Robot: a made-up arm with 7 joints. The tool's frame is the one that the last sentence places.
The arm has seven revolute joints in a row. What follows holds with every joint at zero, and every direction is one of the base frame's. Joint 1 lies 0.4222 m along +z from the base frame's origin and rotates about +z. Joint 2 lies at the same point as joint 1 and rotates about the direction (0, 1, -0.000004). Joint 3 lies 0.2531 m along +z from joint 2 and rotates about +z. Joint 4 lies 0.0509 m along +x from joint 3 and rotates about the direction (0, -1, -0.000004). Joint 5 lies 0.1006 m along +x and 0.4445 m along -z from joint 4 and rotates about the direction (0, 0.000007, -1). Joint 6 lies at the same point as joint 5 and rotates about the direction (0, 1, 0.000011). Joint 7 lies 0.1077 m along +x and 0.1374 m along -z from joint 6 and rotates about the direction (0, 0.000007, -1). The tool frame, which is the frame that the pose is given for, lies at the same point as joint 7; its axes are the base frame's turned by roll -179.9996, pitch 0 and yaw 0 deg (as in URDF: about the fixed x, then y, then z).
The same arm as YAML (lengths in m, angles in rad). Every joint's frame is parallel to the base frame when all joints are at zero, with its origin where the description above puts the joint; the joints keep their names.
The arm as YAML. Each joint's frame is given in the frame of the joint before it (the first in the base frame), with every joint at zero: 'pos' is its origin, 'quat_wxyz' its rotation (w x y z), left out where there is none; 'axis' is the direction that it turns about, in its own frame. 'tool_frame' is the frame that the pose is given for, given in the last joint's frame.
length_unit: m
angle_unit: rad
joints:
  - joint: joint 1
    pos: [0.0, 0.0, 0.4222]
    axis: "+z"
  - joint: joint 2
    pos: [0.0, 0.0, 0.0]
    axis: "+y"
  - joint: joint 3
    pos: [0.0, 0.0, 0.2531]
    axis: "+z"
  - joint: joint 4
    pos: [0.0509, 0.0, 0.0]
    axis: "-y"
  - joint: joint 5
    pos: [0.1006, 0.0, -0.4445]
    axis: "-z"
  - joint: joint 6
    pos: [0.0, 0.0, 0.0]
    axis: "+y"
  - joint: joint 7
    pos: [0.1077, 0.0, -0.1374]
    axis: "-z"
tool_frame:
  pos: [0.0, 0.0, 0.0]
  quat_wxyz: [0.000003, -1.0, 0.0, 0.0]

